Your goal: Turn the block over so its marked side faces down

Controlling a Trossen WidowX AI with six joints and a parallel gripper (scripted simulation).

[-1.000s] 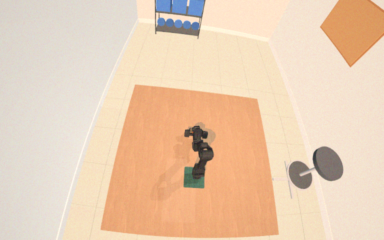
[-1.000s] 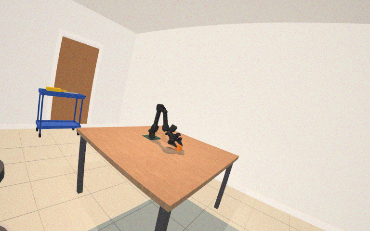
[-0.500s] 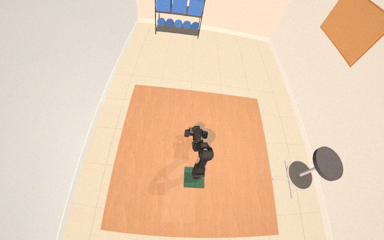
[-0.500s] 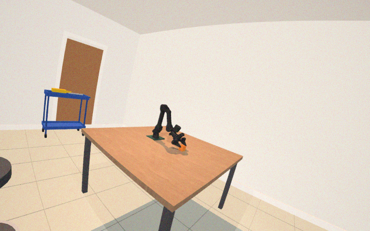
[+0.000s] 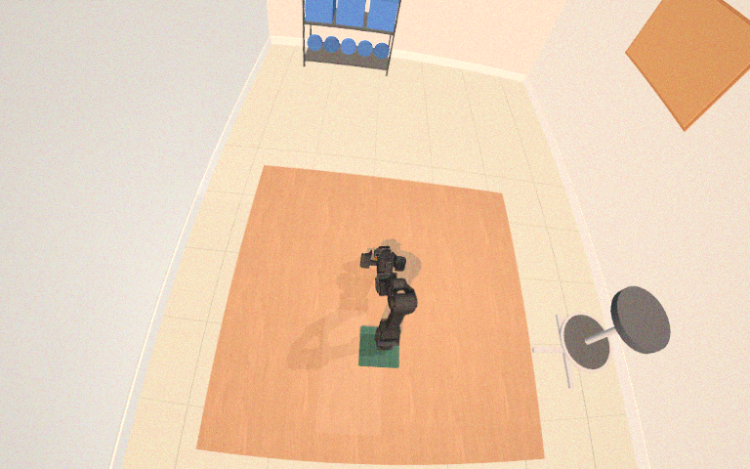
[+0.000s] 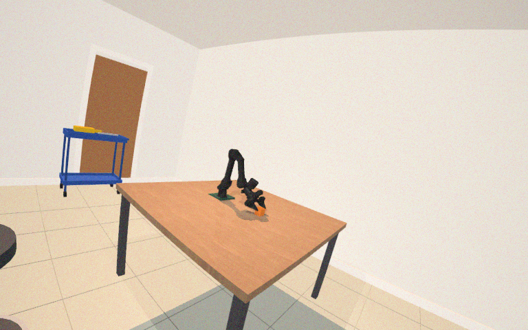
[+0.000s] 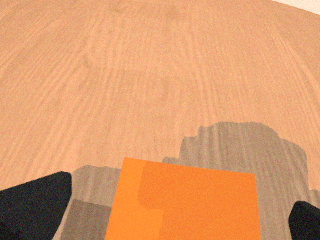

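Right now my gripper tip is 30 mm past the block and 20 mm above it.
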